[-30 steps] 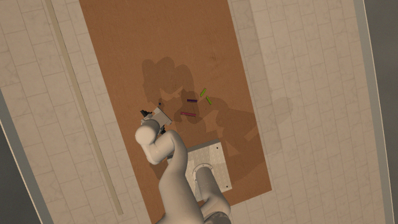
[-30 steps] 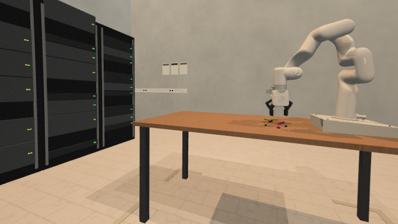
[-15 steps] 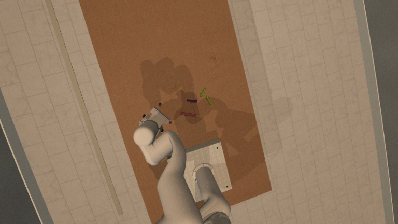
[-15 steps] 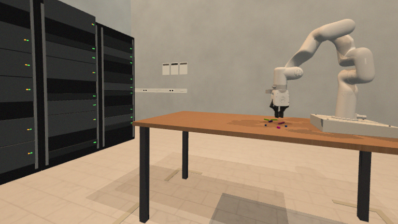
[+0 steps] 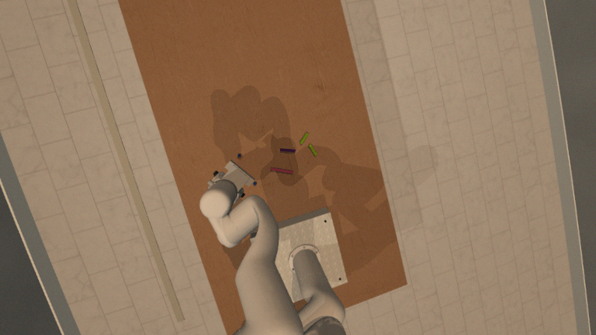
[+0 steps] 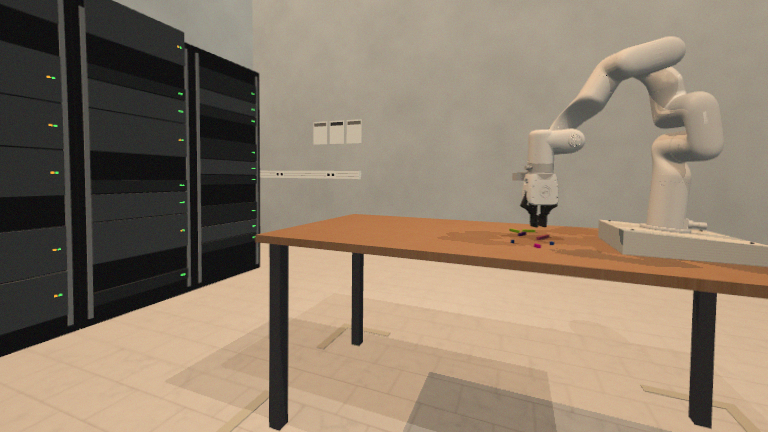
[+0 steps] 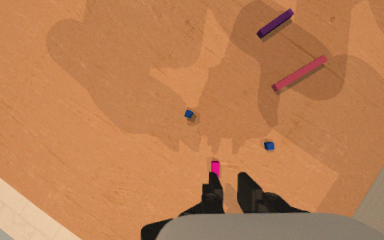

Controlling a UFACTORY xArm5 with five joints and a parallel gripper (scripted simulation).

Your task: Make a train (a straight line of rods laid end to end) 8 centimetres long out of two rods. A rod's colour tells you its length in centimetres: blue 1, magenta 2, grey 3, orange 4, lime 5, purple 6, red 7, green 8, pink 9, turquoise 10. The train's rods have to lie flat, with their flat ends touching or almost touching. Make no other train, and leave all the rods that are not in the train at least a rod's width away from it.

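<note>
My gripper is now 80 mm above the magenta rod. From my hand the other things lie so: blue rod: 80 mm ahead, 30 mm to the right, 80 mm below; purple rod: 90 mm ahead, 210 mm to the right, 80 mm below; pink rod: 10 mm ahead, 190 mm to the right, 80 mm below.
</note>
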